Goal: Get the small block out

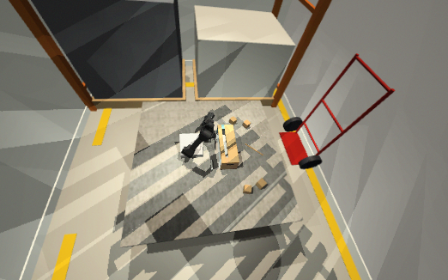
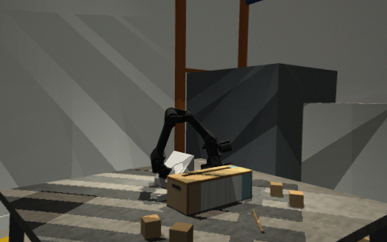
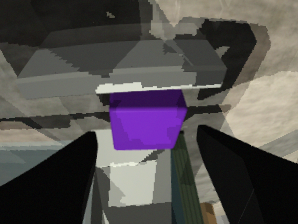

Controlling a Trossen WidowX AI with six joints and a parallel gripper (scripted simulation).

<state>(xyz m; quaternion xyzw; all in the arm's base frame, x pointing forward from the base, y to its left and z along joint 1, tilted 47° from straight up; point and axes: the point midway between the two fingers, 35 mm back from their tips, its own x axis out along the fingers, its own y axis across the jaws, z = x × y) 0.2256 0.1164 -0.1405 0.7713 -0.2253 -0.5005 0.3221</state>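
Now: the purple block 10 mm behind my gripper tip and 10 mm below it. From my gripper tip the other things lie so: thin wooden stick (370 mm ahead, 180 mm to the right, 20 mm below).
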